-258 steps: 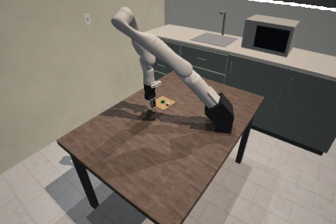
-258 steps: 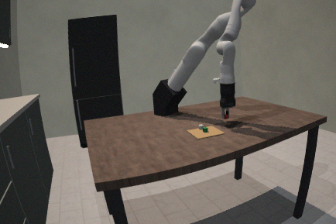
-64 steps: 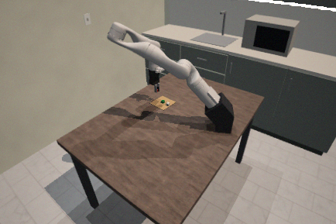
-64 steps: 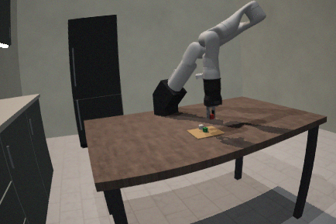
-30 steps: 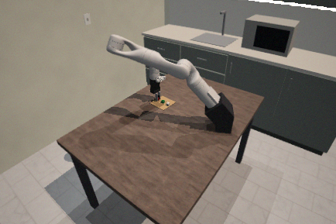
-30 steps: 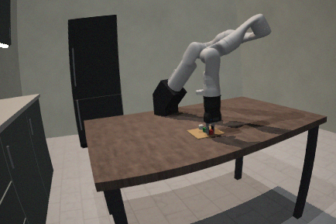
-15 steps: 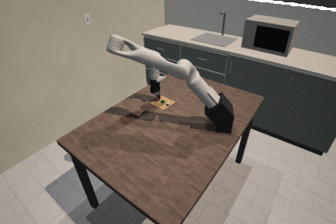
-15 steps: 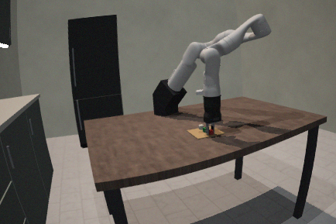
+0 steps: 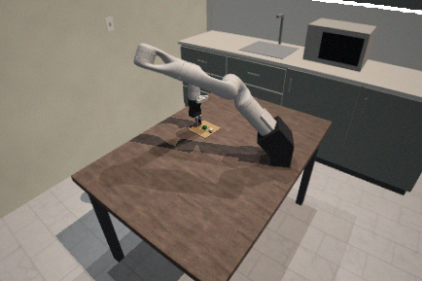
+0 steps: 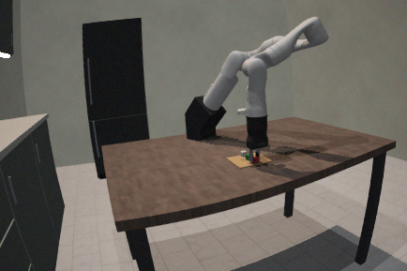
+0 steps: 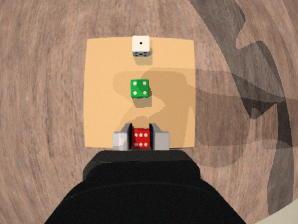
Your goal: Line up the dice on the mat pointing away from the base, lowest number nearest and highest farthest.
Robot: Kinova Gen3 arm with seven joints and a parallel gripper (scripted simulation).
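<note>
Right now my hand is 10 mm above the red die. Round my hand: green die (50 mm behind, 10 mm to the left, 10 mm below); white die (100 mm behind, 10 mm to the left, 10 mm below); tan mat (50 mm behind, 10 mm to the left, 30 mm below).
</note>
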